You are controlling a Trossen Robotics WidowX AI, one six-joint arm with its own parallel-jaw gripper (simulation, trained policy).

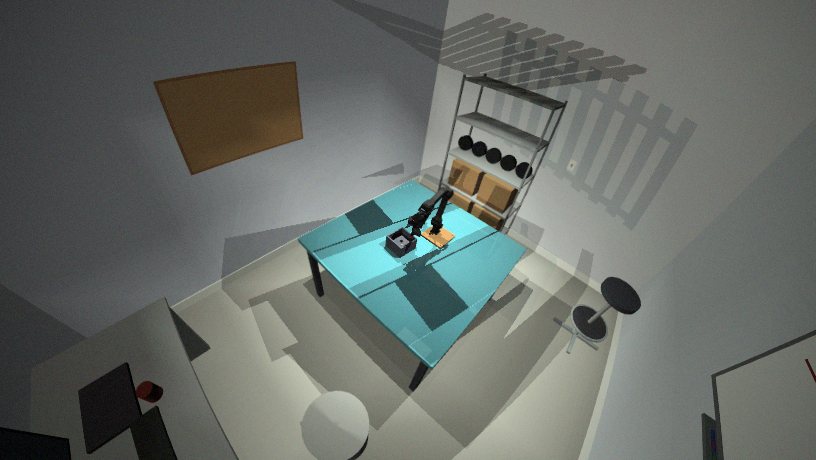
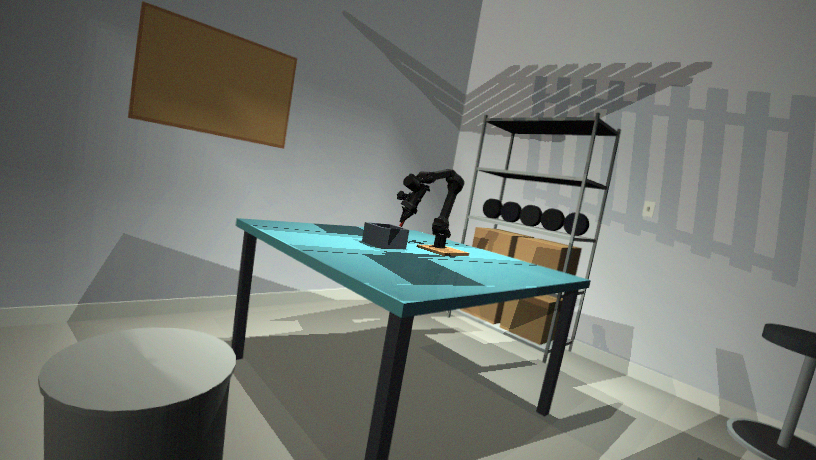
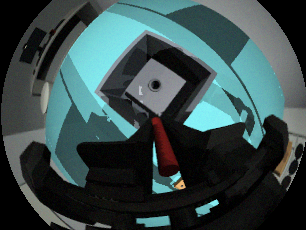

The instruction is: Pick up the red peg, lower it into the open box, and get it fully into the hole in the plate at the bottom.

Labels:
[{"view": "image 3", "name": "my gripper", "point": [157,121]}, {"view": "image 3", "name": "dark box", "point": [198,76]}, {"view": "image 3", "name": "grey plate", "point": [153,74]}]

